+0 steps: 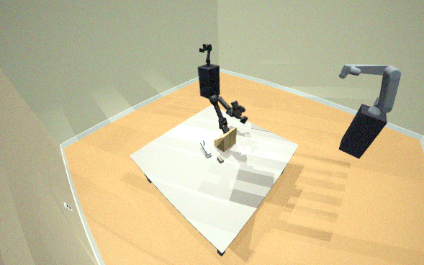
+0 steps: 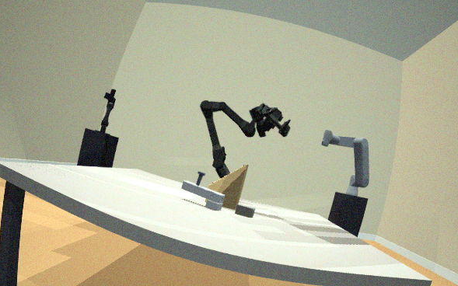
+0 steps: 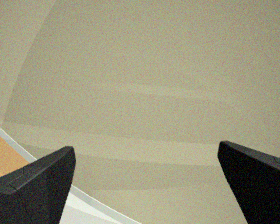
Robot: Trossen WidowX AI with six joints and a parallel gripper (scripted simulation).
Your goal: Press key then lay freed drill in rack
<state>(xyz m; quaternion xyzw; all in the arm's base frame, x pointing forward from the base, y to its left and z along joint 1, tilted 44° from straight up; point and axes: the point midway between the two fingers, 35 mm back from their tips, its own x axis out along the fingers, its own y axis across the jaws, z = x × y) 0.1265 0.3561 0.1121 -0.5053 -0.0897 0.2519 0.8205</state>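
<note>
Now: the dark key 11 cm ahead of my gripper tip, 28 cm to the right of it and 37 cm below it. Round my gripper tip: dark block 11 cm ahead, 7 cm to the right, 45 cm below; drill 13 cm ahead, 23 cm to the right, 42 cm below; grey fixture block 12 cm ahead, 25 cm to the right, 42 cm below.
</note>
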